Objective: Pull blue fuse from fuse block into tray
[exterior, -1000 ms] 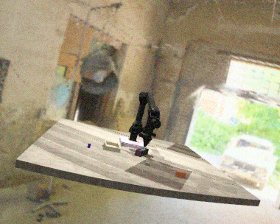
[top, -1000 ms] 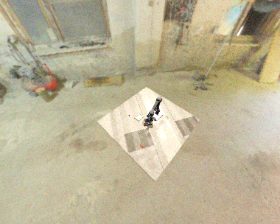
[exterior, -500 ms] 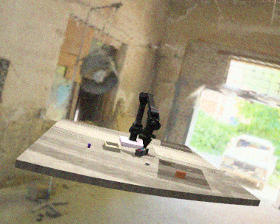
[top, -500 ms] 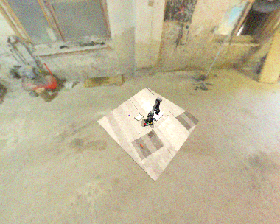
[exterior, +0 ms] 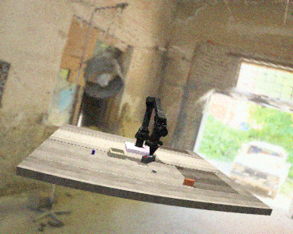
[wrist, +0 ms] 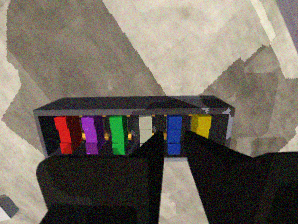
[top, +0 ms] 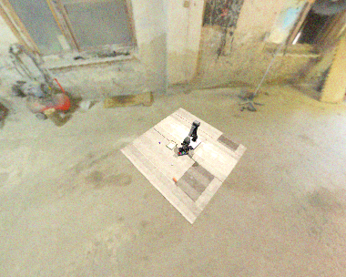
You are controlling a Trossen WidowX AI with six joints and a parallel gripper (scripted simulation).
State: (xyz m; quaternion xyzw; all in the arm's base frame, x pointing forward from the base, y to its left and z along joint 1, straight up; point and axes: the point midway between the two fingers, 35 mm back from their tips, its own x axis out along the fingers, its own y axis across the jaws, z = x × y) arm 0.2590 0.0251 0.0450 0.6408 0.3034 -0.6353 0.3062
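Right now my gripper tip is 20 mm above the blue fuse. The rest, counted from my gripper tip: yellow fuse: 20 mm behind, 10 mm to the left, 20 mm below; then green fuse: 30 mm ahead, 20 mm to the right, 20 mm below; then white fuse: 10 mm ahead, 10 mm to the right, 20 mm below.
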